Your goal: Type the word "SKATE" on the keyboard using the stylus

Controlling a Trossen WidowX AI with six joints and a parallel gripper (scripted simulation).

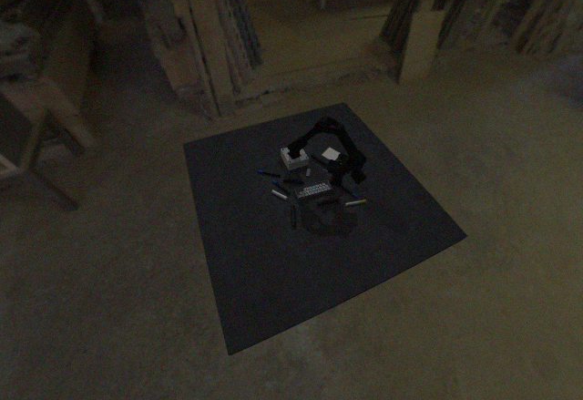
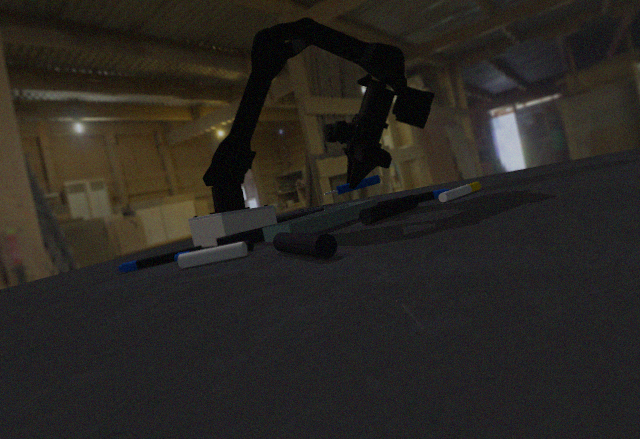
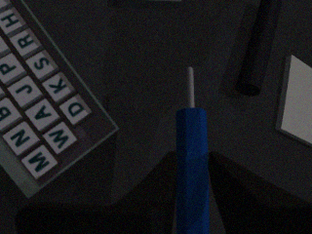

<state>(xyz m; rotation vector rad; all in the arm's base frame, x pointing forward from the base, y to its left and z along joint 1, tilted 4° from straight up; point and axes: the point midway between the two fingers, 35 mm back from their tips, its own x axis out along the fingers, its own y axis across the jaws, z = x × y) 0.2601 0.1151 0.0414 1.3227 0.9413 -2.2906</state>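
My gripper tip is 10 mm past the blue stylus and 10 mm to the left of it. From my gripper tip the other things lie so: white pad 160 mm behind, 120 mm to the left, 50 mm below; then yellow-tipped marker 220 mm ahead, 20 mm to the left, 50 mm below.
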